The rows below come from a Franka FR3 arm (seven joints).
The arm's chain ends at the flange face. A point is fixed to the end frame.
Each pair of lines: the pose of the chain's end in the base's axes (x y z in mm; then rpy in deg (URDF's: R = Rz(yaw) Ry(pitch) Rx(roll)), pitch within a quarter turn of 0, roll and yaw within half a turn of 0), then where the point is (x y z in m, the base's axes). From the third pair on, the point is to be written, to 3 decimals.
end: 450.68 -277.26 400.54 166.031 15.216 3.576
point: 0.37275 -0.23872 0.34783
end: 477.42 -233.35 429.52 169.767 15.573 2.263
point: 0.40068 -0.18851 0.38014
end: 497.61 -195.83 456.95 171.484 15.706 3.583
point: 0.420 -0.151 0.409
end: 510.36 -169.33 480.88 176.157 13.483 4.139
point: 0.435 -0.120 0.434
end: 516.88 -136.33 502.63 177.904 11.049 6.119
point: 0.442 -0.087 0.455
